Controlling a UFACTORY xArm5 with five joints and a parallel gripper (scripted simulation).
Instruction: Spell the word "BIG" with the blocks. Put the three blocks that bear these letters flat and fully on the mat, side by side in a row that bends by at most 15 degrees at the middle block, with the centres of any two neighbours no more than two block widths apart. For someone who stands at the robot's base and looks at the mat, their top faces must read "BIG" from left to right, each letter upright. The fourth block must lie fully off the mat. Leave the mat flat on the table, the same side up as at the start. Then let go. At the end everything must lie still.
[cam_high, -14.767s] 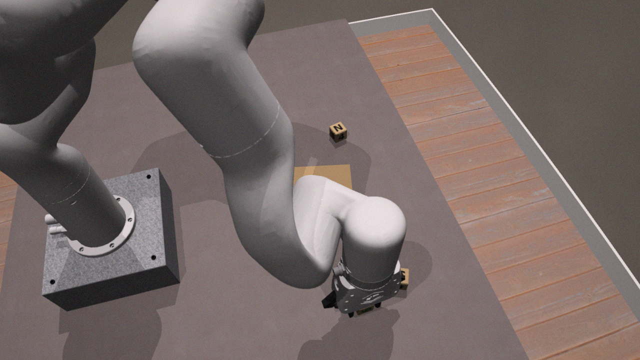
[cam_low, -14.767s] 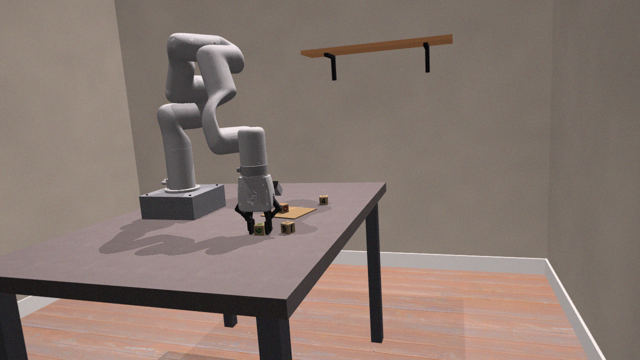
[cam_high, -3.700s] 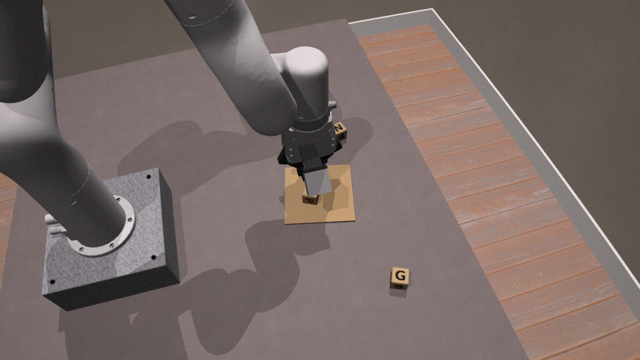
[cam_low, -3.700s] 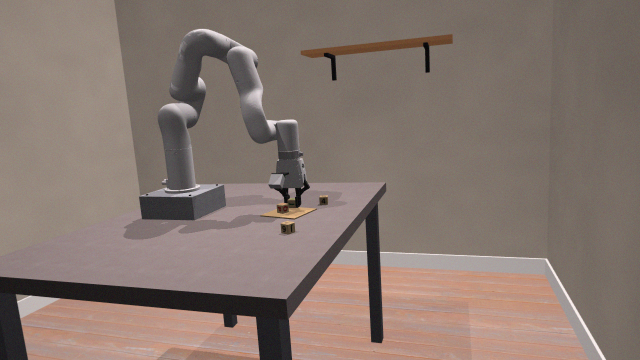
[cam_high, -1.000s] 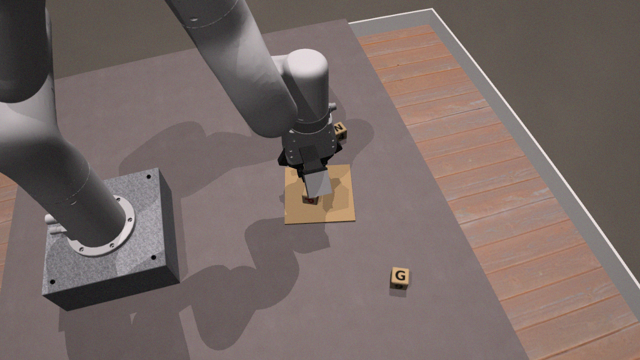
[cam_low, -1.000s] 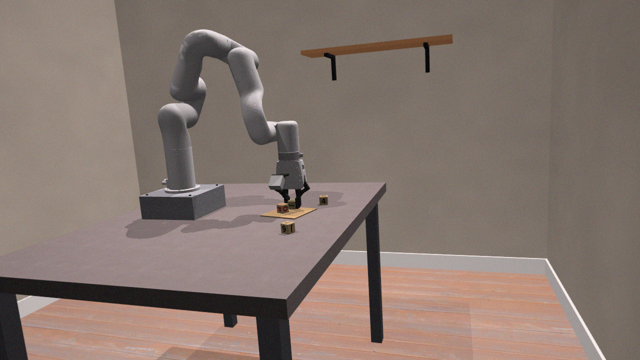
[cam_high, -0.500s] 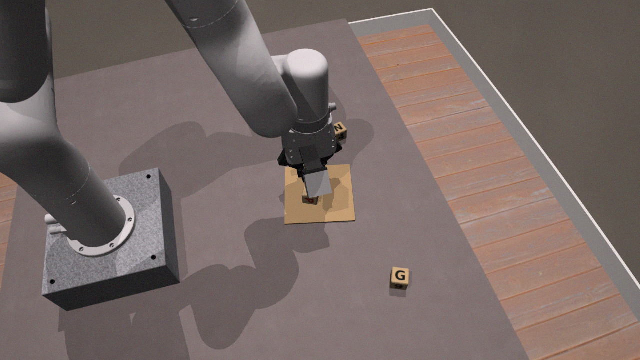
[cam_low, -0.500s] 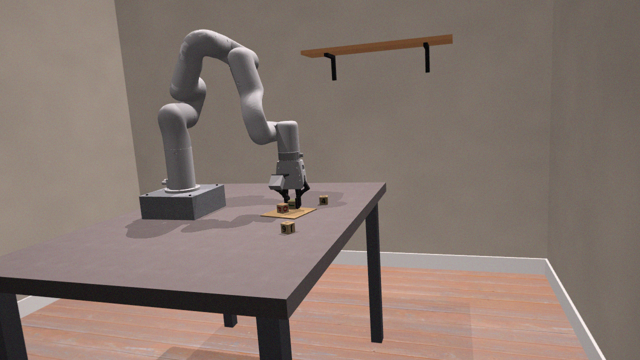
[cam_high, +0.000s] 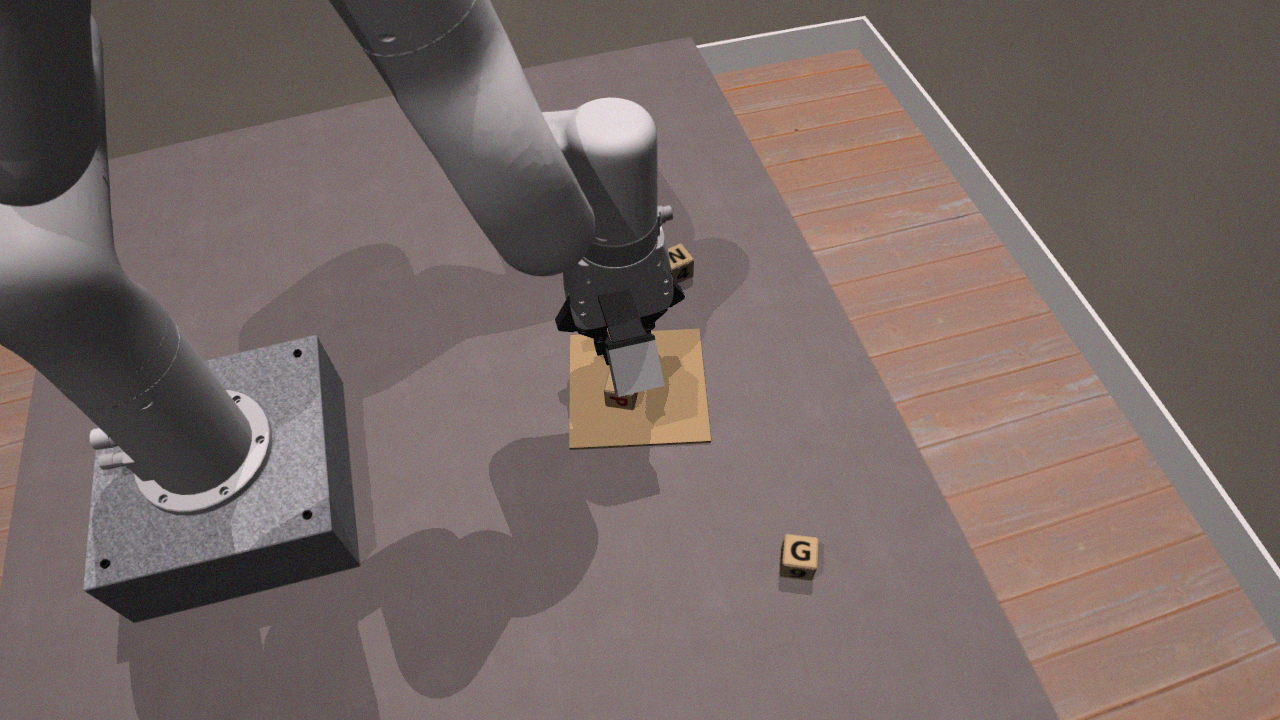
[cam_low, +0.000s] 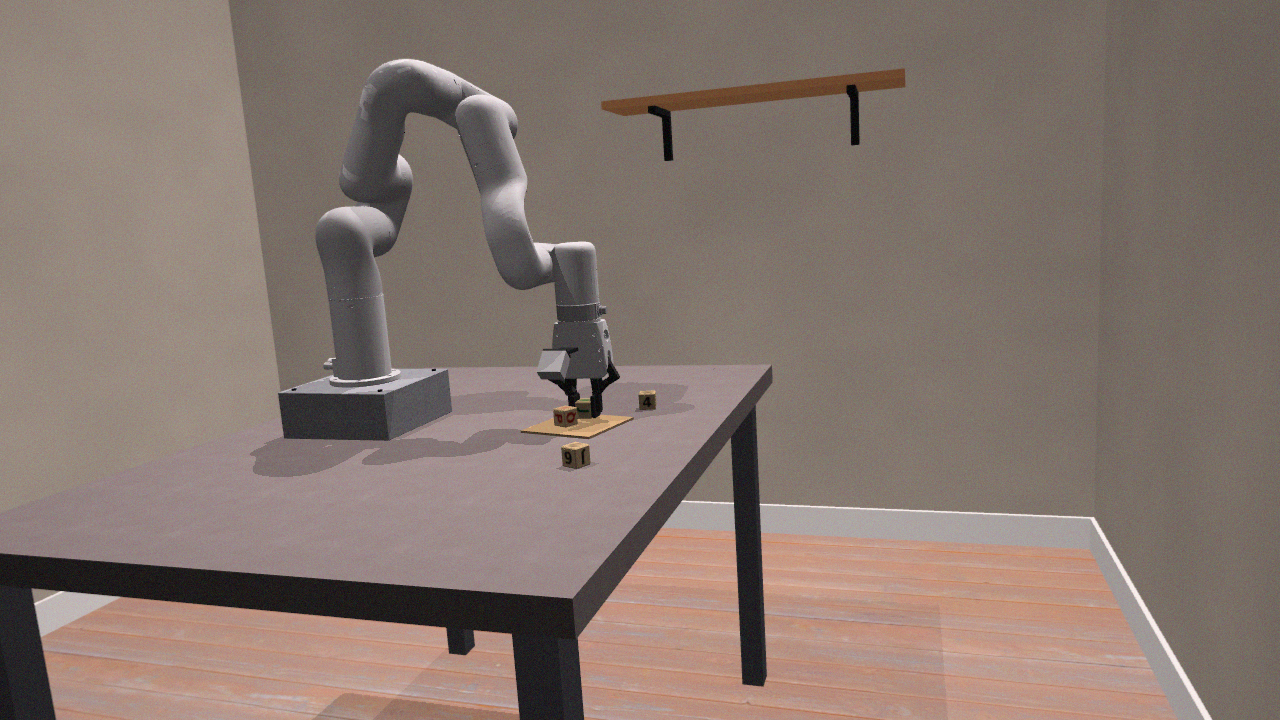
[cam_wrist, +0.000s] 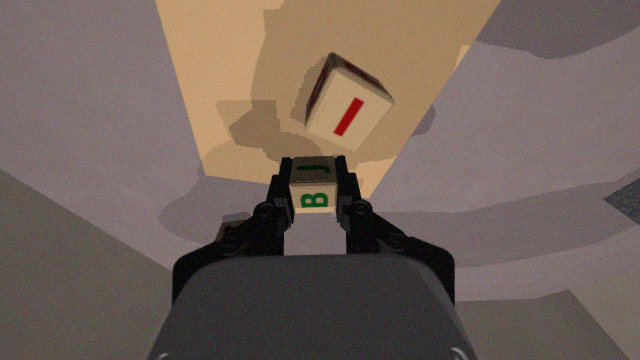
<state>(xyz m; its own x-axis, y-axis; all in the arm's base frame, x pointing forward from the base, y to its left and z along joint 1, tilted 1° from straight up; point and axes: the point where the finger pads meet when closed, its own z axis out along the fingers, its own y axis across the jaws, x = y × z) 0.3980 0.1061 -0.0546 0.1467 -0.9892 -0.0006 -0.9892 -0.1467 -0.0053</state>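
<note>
The B block is 10 mm below my hand. Also, from my hand: tan mat (50 mm to the right, 20 mm below, 10 mm ahead); G block (260 mm to the right, 120 mm ahead, 10 mm below).
</note>
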